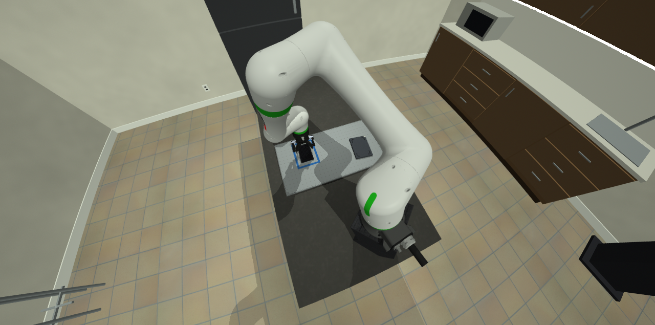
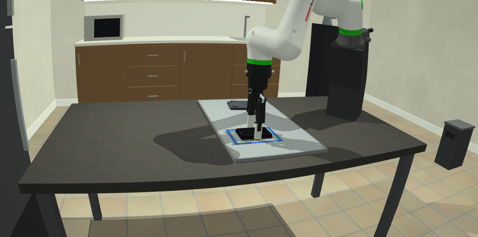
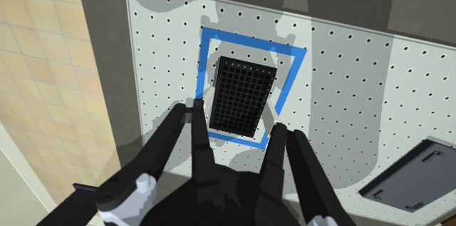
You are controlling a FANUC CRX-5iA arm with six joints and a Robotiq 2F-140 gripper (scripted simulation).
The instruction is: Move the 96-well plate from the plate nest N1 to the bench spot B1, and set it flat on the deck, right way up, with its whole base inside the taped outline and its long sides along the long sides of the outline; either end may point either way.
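My gripper is now 2 cm above the black 96-well plate. Also, from my hand: grey plate nest N1: 36 cm to the right, 12 cm behind, 2 cm below.
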